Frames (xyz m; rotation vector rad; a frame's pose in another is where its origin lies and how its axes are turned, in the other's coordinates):
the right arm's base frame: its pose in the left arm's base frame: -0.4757 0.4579 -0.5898 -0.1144 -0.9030 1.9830
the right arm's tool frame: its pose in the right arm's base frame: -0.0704 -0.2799 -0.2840 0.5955 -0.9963 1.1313
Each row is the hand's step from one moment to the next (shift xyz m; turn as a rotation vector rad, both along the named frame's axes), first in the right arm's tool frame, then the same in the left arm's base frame.
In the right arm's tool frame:
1: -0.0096 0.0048 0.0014 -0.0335 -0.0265 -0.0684
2: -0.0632 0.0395 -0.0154 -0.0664 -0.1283 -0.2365
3: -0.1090 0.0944 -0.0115 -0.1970 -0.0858 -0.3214
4: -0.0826 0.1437 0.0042 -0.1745 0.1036 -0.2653
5: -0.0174 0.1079 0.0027 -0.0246 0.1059 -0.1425
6: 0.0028 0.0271 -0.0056 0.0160 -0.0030 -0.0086
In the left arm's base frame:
1: 0.0095 0.0012 -0.0050 -0.0236 0.0581 -0.0507
2: 0.0507 0.0081 -0.0562 -0.1302 0.2023 -0.1376
3: 0.1047 -0.0108 -0.0993 -0.0691 0.2643 -0.2736
4: 0.1100 -0.0685 -0.1034 0.0077 0.0875 -0.3223
5: 0.0491 -0.0760 -0.0613 -0.0312 -0.0308 -0.1738
6: 0.0033 -0.0213 -0.0175 -0.0179 -0.0041 0.0010

